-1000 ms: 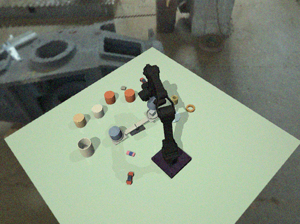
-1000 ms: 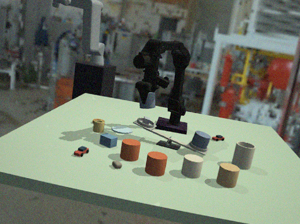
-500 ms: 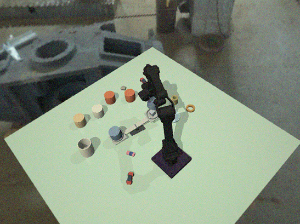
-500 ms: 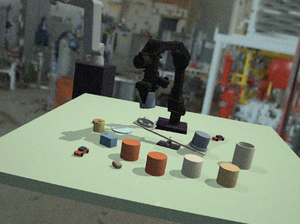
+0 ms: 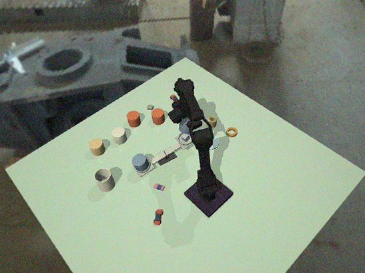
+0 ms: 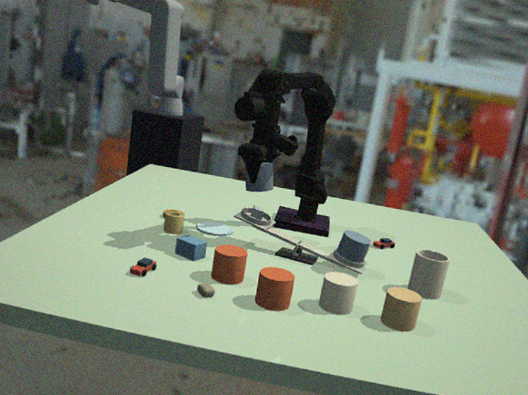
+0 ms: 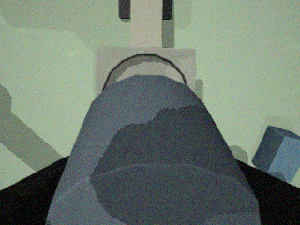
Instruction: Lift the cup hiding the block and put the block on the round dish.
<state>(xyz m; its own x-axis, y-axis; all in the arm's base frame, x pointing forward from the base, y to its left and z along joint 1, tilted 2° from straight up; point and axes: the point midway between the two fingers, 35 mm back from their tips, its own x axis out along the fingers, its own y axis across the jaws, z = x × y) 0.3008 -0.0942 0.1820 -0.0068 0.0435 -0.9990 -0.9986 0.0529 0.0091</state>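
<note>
Now: the grey block 80 mm below my gripper tip and 10 mm to the left of it. Round my gripper tip: round dish: 170 mm below, 110 mm to the right, 40 mm behind; then pebble: 360 mm ahead, 160 mm below, 30 mm to the left; then blue box: 180 mm ahead, 150 mm below, 90 mm to the right.
</note>
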